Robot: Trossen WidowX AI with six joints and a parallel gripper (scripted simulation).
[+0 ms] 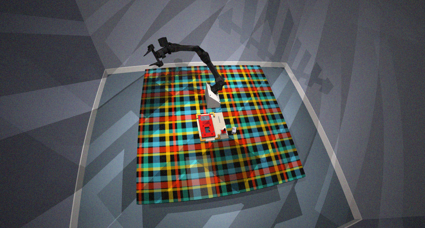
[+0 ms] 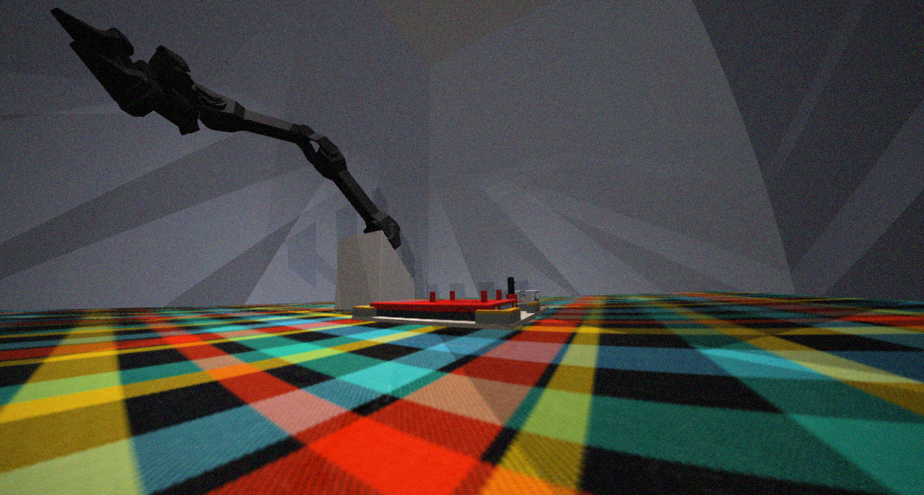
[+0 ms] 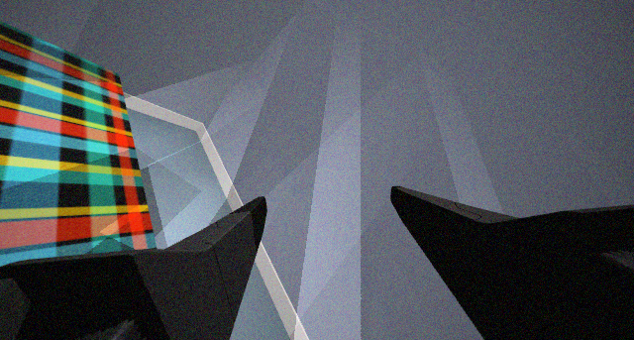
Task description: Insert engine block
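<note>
My gripper tip is 390 mm short of the engine block, 670 mm to the right of it and 390 mm above it.
</note>
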